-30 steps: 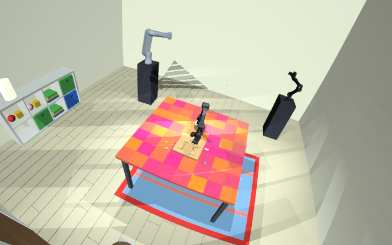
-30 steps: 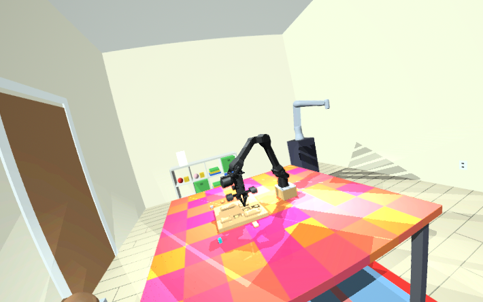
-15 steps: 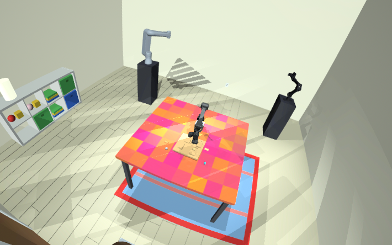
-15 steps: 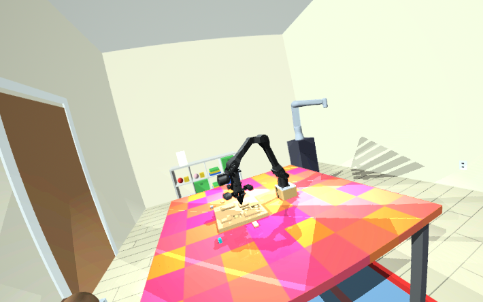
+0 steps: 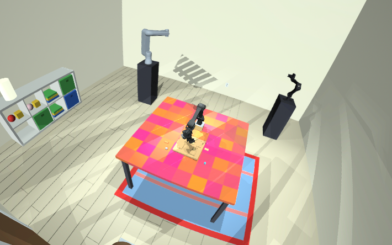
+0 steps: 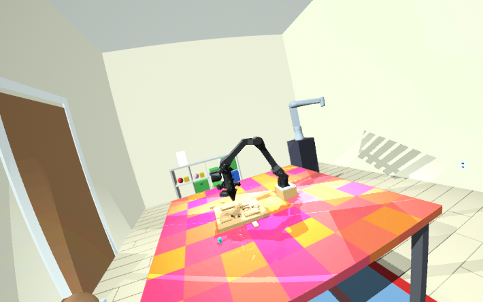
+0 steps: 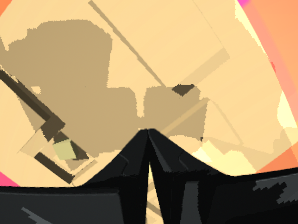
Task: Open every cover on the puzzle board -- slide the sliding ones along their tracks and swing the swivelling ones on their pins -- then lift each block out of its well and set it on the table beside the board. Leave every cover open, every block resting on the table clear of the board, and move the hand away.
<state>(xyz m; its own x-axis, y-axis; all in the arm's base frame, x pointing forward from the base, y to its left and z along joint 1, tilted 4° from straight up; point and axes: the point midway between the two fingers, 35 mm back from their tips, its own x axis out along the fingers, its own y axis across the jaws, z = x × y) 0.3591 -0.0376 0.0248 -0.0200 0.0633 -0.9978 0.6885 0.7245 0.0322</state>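
Now: the tan wooden puzzle board 4 cm to the left of my gripper tip and 6 cm below it. From my gripper tip the other things lie so: cyan block (16 cm ahead, 26 cm to the left, 7 cm below).
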